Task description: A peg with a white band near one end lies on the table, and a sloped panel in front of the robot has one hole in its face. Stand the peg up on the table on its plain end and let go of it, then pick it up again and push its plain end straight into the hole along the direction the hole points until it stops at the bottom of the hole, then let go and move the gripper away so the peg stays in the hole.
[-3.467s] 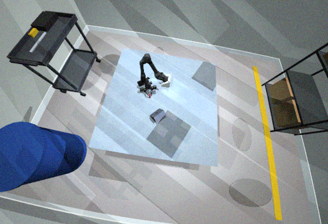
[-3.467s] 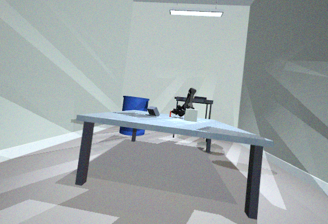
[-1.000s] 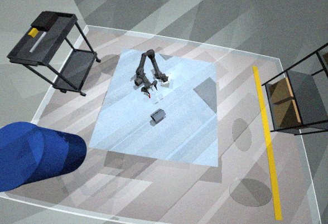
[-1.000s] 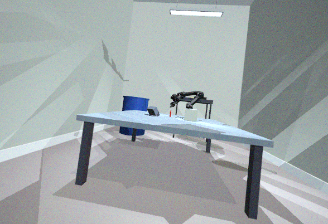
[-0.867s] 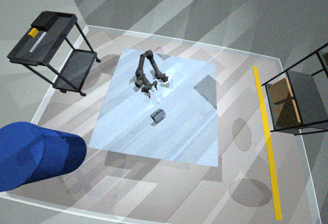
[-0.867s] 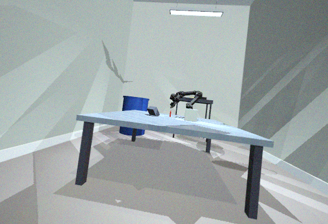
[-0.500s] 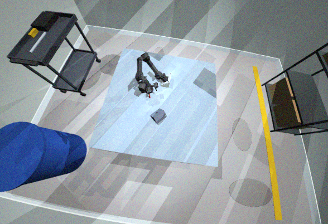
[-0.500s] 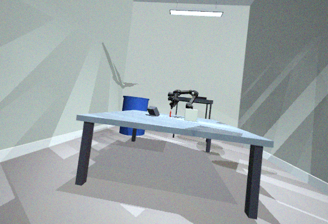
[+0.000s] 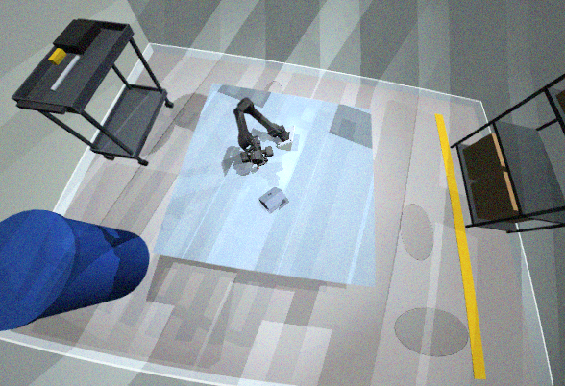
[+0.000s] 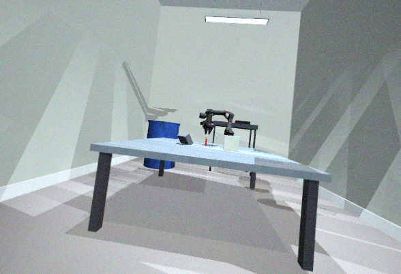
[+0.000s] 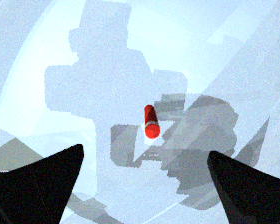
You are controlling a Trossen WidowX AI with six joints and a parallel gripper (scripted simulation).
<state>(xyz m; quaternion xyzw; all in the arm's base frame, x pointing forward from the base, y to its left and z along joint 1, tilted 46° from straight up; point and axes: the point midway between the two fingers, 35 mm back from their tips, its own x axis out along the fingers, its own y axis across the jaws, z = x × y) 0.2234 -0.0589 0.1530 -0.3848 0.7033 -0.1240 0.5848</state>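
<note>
Right now my gripper tip is 6 cm above the peg. From my gripper tip the other things lie so: sloped panel 20 cm ahead, 12 cm to the left, 7 cm below.
</note>
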